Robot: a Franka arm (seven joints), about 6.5 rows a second.
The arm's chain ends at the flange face. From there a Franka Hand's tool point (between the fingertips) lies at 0.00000 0.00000 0.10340 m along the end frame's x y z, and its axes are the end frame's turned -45 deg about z.
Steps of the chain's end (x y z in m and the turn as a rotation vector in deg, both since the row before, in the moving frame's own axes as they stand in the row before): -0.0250 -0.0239 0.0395 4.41 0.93 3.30; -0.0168 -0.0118 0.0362 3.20 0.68 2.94; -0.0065 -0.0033 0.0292 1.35 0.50 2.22; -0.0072 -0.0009 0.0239 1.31 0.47 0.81; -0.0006 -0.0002 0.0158 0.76 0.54 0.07; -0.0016 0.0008 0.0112 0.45 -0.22 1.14; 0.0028 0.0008 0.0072 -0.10 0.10 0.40
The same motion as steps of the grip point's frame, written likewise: 0.0062 -0.0388 0.0392 2.46 3.78 3.30; 0.0015 -0.0233 0.0360 1.78 2.74 2.94; 0.0001 -0.0080 0.0292 0.60 1.31 2.22; -0.0022 -0.0068 0.0239 0.59 1.26 0.81; 0.0014 -0.0008 0.0158 0.16 0.92 0.07; -0.0014 -0.0014 0.0112 0.47 0.16 1.14; 0.0014 0.0028 0.0072 -0.14 0.00 0.40
